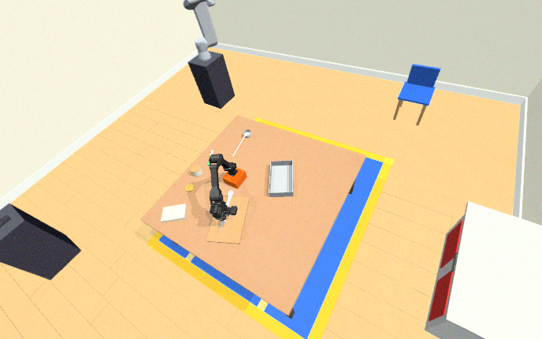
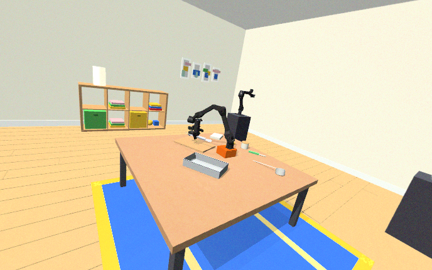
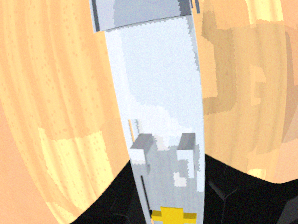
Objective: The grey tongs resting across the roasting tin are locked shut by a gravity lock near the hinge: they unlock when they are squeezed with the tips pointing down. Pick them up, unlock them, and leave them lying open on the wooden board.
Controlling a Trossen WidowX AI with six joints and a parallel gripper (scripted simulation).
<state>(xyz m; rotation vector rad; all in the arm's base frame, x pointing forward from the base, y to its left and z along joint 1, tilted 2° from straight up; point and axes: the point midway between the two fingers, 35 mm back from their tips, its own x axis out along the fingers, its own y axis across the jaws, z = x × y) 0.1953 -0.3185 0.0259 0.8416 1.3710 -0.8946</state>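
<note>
My gripper tip is now 5 cm above the wooden board. Also, from my gripper tip: roasting tin: 16 cm ahead, 48 cm to the left, 3 cm below; yellow lock piece: 1 cm to the left, 4 cm above; white block: 40 cm behind, 17 cm to the right, 4 cm below.
</note>
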